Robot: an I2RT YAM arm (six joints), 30 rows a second.
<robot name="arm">
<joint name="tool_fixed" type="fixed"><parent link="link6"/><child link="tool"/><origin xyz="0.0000 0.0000 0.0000" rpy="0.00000 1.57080 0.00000"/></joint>
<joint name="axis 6" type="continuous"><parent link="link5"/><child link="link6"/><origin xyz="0.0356 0.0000 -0.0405" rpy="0.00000 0.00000 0.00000"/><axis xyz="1 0 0"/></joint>
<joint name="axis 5" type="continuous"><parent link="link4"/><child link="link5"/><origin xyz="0.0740 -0.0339 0.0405" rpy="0.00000 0.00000 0.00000"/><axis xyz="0 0 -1"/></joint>
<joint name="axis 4" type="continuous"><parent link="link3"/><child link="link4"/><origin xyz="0.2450 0.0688 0.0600" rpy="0.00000 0.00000 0.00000"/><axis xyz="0 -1 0"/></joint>
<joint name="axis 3" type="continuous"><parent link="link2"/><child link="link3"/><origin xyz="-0.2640 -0.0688 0.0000" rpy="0.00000 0.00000 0.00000"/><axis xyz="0 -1 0"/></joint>
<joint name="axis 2" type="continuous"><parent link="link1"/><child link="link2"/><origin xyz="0.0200 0.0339 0.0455" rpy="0.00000 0.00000 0.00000"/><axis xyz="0 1 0"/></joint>
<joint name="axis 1" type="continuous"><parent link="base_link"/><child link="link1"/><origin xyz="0.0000 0.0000 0.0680" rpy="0.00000 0.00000 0.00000"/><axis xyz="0 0 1"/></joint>
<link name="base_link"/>
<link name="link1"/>
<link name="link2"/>
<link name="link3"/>
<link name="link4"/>
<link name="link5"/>
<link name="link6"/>
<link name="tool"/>
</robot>
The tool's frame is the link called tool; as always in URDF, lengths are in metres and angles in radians. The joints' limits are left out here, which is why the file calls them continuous.
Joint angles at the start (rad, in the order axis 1, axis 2, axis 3, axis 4, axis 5, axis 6): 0.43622, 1.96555, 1.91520, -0.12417, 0.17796, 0.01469
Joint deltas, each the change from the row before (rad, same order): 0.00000, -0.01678, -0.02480, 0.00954, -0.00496, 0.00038; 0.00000, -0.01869, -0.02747, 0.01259, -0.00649, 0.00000; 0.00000, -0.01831, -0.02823, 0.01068, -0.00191, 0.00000; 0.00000, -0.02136, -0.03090, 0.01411, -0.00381, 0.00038; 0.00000, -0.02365, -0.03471, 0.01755, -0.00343, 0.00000; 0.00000, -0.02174, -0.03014, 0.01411, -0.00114, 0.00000; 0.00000, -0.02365, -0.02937, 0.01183, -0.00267, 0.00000; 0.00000, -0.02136, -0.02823, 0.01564, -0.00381, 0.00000; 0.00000, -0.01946, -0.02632, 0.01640, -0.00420, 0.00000; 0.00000, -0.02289, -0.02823, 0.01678, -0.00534, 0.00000
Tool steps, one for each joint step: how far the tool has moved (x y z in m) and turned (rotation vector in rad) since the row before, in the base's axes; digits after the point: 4 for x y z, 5 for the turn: -0.0034, -0.0014, -0.0002, 0.00178, -0.00092, 0.00482; -0.0038, -0.0015, 0.0000, 0.00261, -0.00299, 0.00640; -0.0037, -0.0017, -0.0007, 0.00061, -0.00055, 0.00188; -0.0045, -0.0019, -0.0001, 0.00286, -0.00378, 0.00370; -0.0050, -0.0022, -0.0002, 0.00324, -0.00565, 0.00339; -0.0047, -0.0021, 0.0001, 0.00257, -0.00510, 0.00113; -0.0052, -0.0023, 0.0008, 0.00294, -0.00537, 0.00264; -0.0047, -0.0020, 0.0006, 0.00419, -0.00772, 0.00377; -0.0043, -0.0018, 0.0004, 0.00453, -0.00841, 0.00416; -0.0052, -0.0022, 0.0011, 0.00542, -0.01010, 0.00530
